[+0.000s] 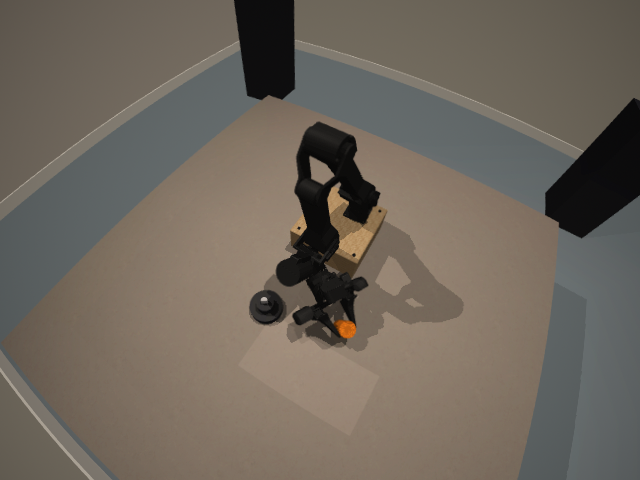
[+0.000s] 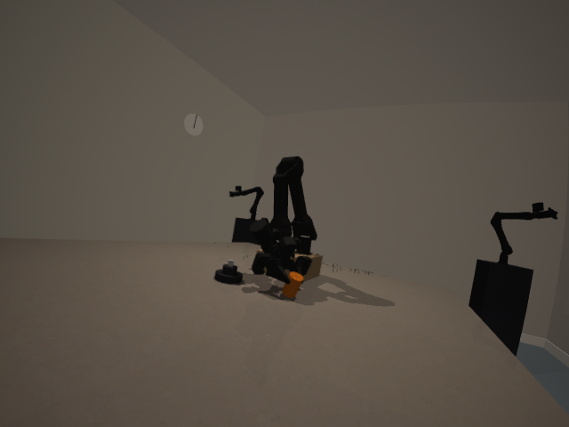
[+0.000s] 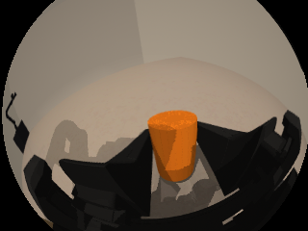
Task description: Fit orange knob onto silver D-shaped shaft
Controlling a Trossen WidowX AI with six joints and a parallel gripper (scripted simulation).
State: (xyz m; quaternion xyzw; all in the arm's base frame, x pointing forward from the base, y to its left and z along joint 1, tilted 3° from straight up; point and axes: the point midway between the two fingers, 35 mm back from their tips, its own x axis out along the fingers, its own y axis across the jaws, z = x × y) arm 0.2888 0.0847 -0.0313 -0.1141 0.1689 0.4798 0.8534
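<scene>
Right now the orange knob is 10 mm to the right of my gripper tip. The rest, counted from my gripper tip: black round pedestal 30 mm ahead, 210 mm to the right, 20 mm below.
</scene>
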